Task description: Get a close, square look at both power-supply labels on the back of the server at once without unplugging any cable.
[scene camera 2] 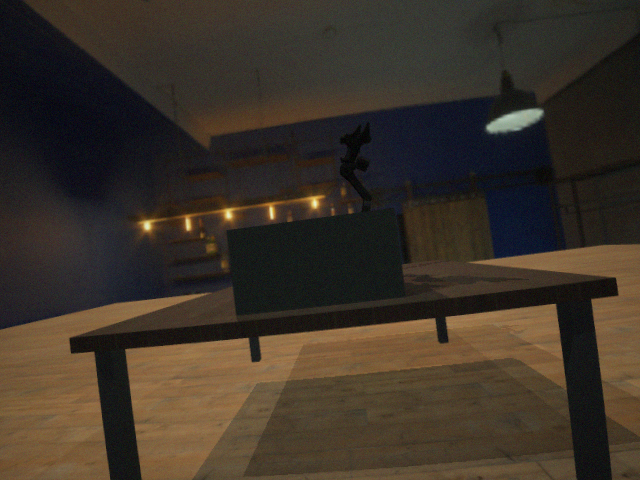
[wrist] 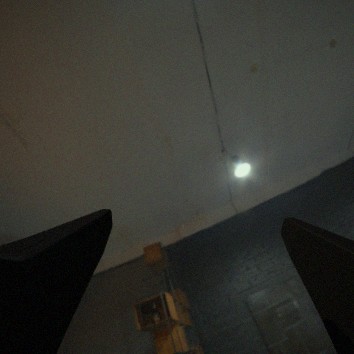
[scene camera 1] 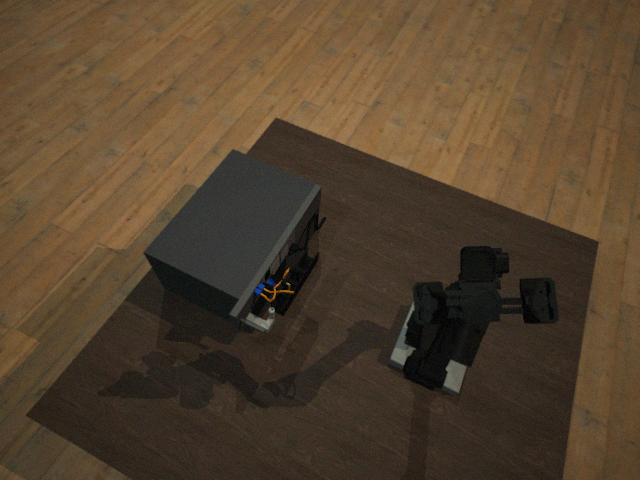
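Where they show: gripper, fingertip midpoint: (scene camera 2: 364,123) (wrist: 198,222) (scene camera 1: 486,301); arm's base, origin of the base link: (scene camera 1: 417,338).
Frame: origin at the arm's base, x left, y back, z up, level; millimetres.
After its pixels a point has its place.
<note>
A grey box-shaped server housing (scene camera 1: 232,222) {x -14, y -611, z 192 mm} (scene camera 2: 317,263) {x -34, y -765, z 76 mm} stands on the dark table. Its cabled side faces the arm in scene camera 1. Orange cables (scene camera 1: 272,295) with blue plugs (scene camera 1: 260,289) {x 133, y -441, z 179 mm} and black cables show at that side. The power-supply labels cannot be made out in the scene views and do not show in the wrist view. My gripper (scene camera 1: 483,301) {x 242, y -20, z 725 mm} (scene camera 2: 364,129) {x 242, y -20, z 725 mm} (wrist: 198,222) {x 242, y -20, z 725 mm} is open with its fingers wide apart and nothing between them. It is high above the table, apart from the housing. The wrist view faces the ceiling and a far wall.
A small light block (scene camera 1: 258,322) {x 195, y -418, z 113 mm} with an upright knob sits by the housing's near corner. The arm's light base plate (scene camera 1: 454,376) {x 62, y 126, z 0 mm} is on the table (scene camera 1: 361,180) {x -522, y -378, z -34 mm} (scene camera 2: 180,332) {x -376, y -837, z -46 mm}. Dark ledges stick out below the cabled side. A hanging lamp (scene camera 2: 514,120) is in the background.
</note>
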